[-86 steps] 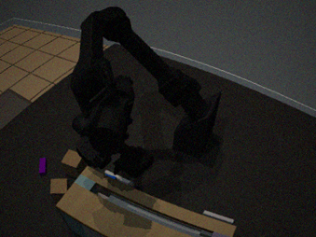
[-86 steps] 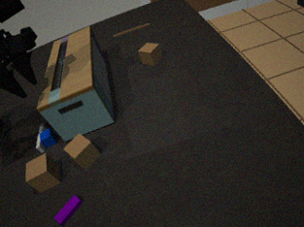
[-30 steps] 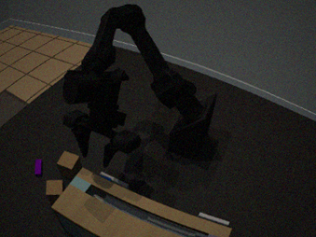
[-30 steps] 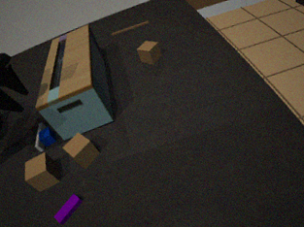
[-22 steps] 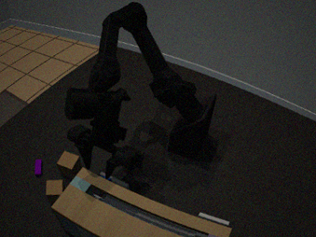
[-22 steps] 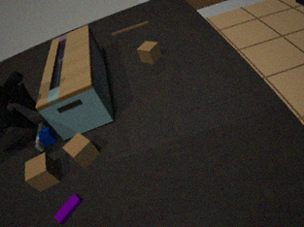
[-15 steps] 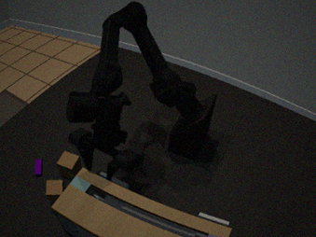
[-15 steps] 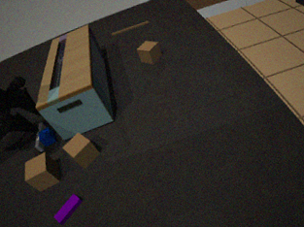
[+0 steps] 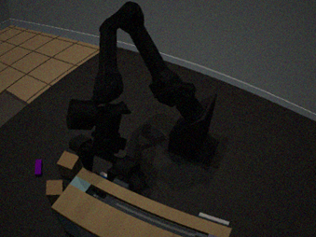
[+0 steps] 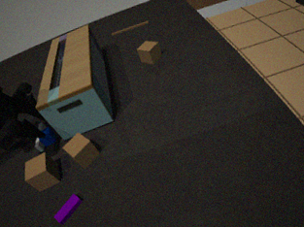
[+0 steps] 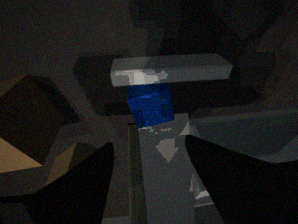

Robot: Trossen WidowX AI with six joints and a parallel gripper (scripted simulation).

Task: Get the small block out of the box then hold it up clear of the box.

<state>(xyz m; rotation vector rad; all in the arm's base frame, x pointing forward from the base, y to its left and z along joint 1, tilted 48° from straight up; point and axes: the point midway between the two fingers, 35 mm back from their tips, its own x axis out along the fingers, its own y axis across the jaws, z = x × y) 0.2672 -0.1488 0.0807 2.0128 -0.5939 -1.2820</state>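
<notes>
Now: gripper tip 20 mm past the blue block and 30 mm above it.
</notes>
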